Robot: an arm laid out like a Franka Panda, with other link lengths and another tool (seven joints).
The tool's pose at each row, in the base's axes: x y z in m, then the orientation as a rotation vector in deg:
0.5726 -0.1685 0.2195 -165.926 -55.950 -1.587
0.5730 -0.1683 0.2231 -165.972 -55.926 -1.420
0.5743 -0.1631 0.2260 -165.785 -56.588 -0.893
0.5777 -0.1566 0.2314 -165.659 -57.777 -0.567
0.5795 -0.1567 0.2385 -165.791 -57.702 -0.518
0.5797 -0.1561 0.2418 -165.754 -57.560 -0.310
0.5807 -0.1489 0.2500 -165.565 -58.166 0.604
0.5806 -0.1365 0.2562 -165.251 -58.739 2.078
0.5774 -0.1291 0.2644 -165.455 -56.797 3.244
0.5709 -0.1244 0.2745 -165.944 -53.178 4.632
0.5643 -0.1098 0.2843 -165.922 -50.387 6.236
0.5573 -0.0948 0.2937 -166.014 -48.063 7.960
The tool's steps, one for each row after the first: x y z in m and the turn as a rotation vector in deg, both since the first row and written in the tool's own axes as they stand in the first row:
0.0006 -0.0002 -0.0036 0.002 -0.114 0.029
0.0049 -0.0037 -0.0060 0.091 -0.467 -0.405
0.0118 -0.0072 -0.0109 -0.077 -0.783 -1.159
0.0135 -0.0066 -0.0180 -0.163 -0.843 -1.084
0.0141 -0.0072 -0.0212 -0.044 -0.942 -0.998
0.0196 -0.0129 -0.0288 0.135 -1.529 -1.386
0.0273 -0.0233 -0.0339 0.541 -2.426 -1.765
0.0296 -0.0317 -0.0414 1.166 -2.967 -0.487
0.0277 -0.0401 -0.0510 2.019 -3.542 1.908
0.0317 -0.0564 -0.0594 3.085 -4.233 3.707
0.0356 -0.0732 -0.0674 3.900 -5.106 5.247

